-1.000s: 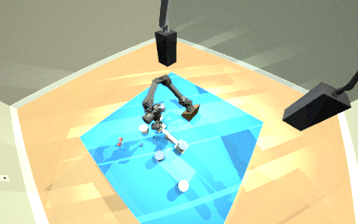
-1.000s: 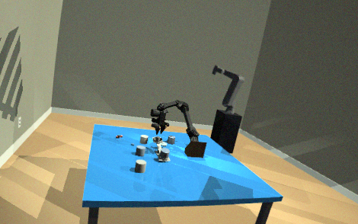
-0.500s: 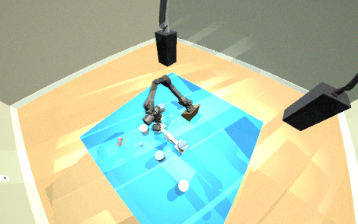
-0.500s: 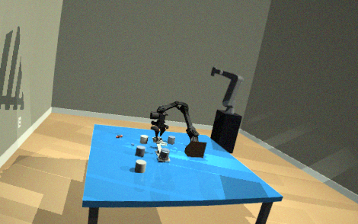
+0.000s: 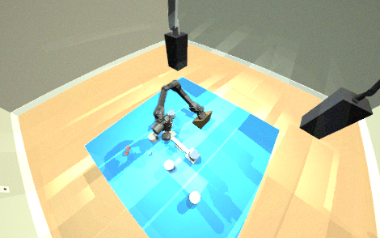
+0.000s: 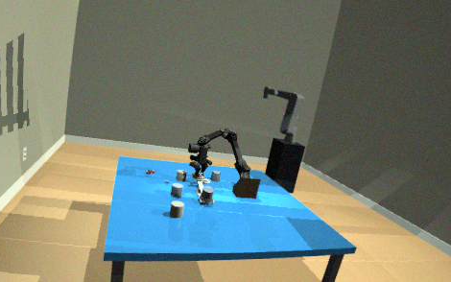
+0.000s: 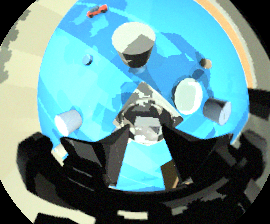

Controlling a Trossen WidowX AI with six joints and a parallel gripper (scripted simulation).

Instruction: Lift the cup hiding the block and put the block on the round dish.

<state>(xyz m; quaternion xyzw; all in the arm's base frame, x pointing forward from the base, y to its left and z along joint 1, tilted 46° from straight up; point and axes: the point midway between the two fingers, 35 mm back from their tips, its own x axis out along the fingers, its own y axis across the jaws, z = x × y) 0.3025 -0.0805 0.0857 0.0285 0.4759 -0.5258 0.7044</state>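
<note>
The round dish is 70 mm behind my gripper tip, 120 mm to the right of it and 80 mm below it. Also, from my gripper tip: small red thing (320 mm ahead, 180 mm to the right, 70 mm below); grey block (right at my gripper tip).
</note>
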